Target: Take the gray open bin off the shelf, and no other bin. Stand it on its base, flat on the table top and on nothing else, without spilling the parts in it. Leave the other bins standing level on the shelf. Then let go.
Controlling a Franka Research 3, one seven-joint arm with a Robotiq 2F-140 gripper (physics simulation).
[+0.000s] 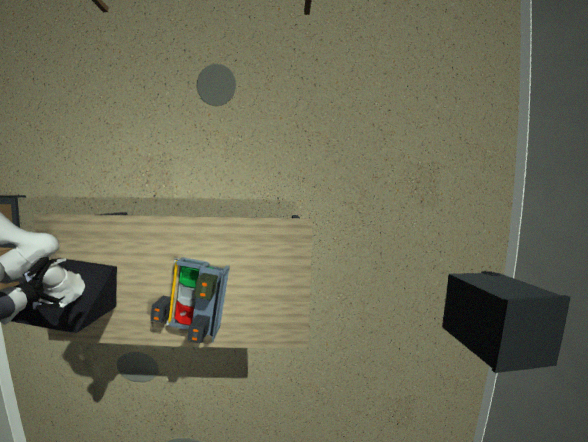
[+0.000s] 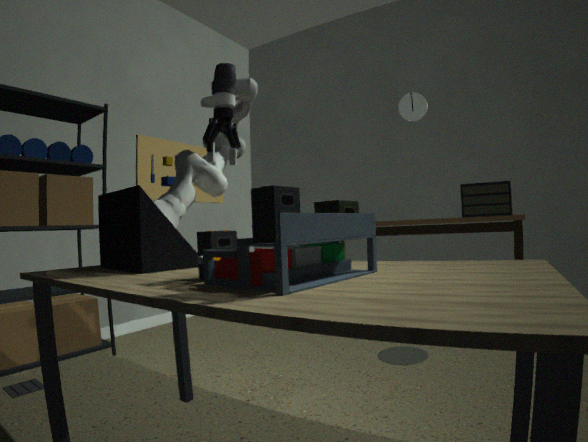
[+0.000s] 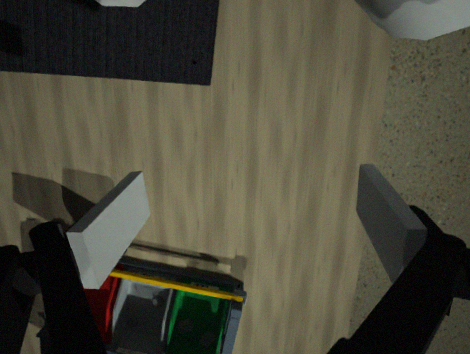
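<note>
The gray open bin sits in the blue-gray shelf, between the red bin and the green bin. A yellow bar runs along the front of the bins. The parts inside the gray bin are too dark to tell. My gripper is open and empty, pointing down high above the table, on the arm-base side of the shelf and apart from the bins.
Dark boxes stand on top of the shelf: a tall one at one end and a low one. Another dark box is at the shelf's front. The black arm base stands on the table.
</note>
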